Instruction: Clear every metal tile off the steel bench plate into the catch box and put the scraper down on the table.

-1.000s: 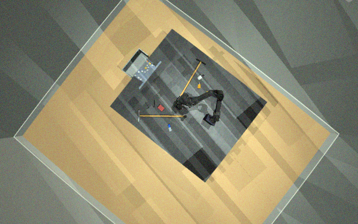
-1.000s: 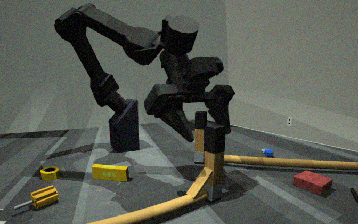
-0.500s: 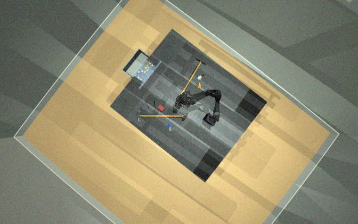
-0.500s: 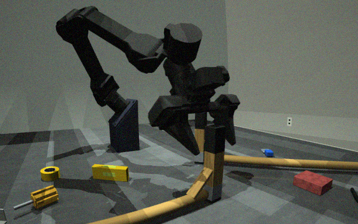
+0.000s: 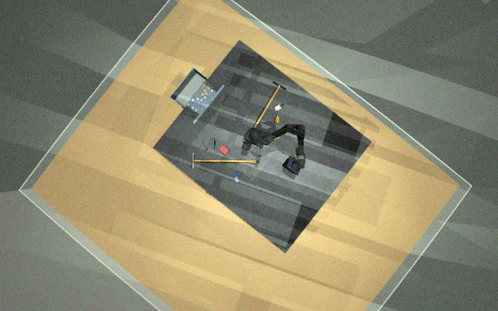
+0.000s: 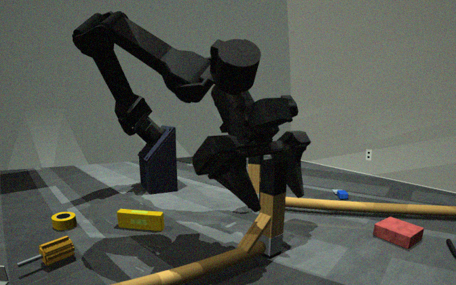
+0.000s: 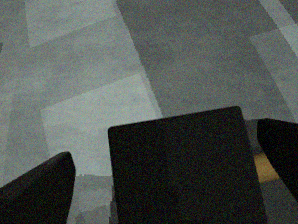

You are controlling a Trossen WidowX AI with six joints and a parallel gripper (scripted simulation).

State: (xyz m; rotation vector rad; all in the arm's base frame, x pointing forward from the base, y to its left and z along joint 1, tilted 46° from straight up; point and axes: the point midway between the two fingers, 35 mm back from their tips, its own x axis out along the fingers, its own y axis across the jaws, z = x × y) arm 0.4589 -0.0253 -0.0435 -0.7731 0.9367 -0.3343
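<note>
The yellow-handled screwdriver lies 310 mm to the right of my gripper tip, 130 mm behind it and 70 mm below it. Also, from my gripper tip: scraper (280 mm to the right, 20 mm below); red block (200 mm to the left, 100 mm ahead, 80 mm below); yellow level (210 mm behind, 150 mm to the right, 60 mm below).
</note>
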